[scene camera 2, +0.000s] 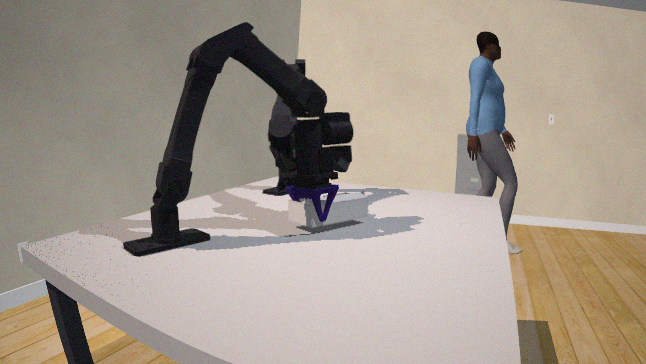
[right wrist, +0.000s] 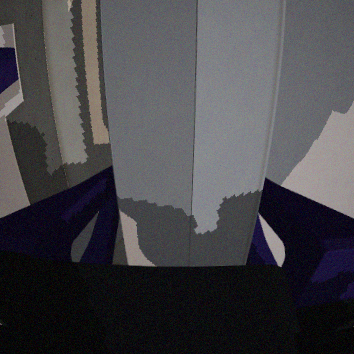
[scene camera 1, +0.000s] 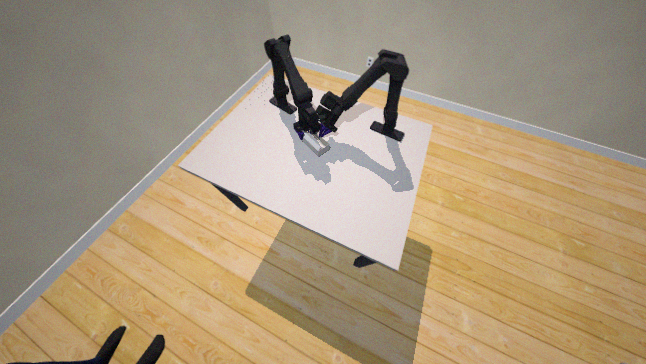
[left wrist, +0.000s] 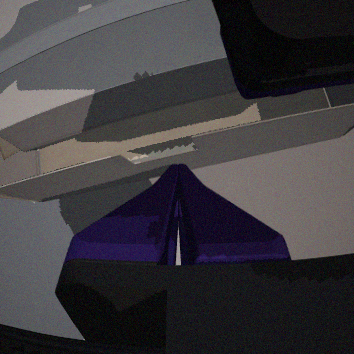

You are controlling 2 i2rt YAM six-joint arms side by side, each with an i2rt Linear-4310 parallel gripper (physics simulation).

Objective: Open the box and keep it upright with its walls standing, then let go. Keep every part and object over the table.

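Seen in the pictures: left gripper, fingertip midpoint: [scene camera 2: 316,209] [right wrist: 21,58] [scene camera 1: 319,137] [left wrist: 177,175]; right gripper, fingertip midpoint: [scene camera 2: 314,219] [right wrist: 177,176] [scene camera 1: 305,137] [left wrist: 266,44]; left arm's base at its link origin: [scene camera 1: 386,131]; right arm's base at its link origin: [scene camera 2: 167,243] [scene camera 1: 283,105].
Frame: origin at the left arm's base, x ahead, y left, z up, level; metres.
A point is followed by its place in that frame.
The box [scene camera 1: 316,145] @(x 0.362, y -0.273, z 0.068 m) [scene camera 2: 345,209] @(x 0.362, y -0.320, z 0.043 m) [right wrist: 150,100] @(x 0.323, y -0.329, z 0.066 m) is long, narrow and pale grey. It stands upright on the table, with a lengthwise gap in its top that shows its inside. In the left wrist view, a long panel [left wrist: 280,131] @(x 0.271, y -0.350, z 0.046 m) with a notch borders the gap. My left gripper [left wrist: 177,175] @(x 0.280, y -0.305, z 0.030 m) is shut and empty, its tips at that panel; whether they touch it I cannot tell. My right gripper [right wrist: 177,176] @(x 0.318, y -0.379, z 0.025 m) is open, its purple fingers on either side of part of the box, not clamping it. In scene camera 2 my right gripper hides the near end of the box.
The white table [scene camera 1: 240,165] @(x 0.644, y -0.579, z 0.000 m) [scene camera 2: 400,300] @(x 0.611, y -0.642, z 0.000 m) carries both arm bases. The two wrists are close together over the box. A person [scene camera 2: 485,100] stands beyond the table in scene camera 2, in front of a grey cabinet [scene camera 2: 462,172]. Dark fingers show at the bottom left of scene camera 1.
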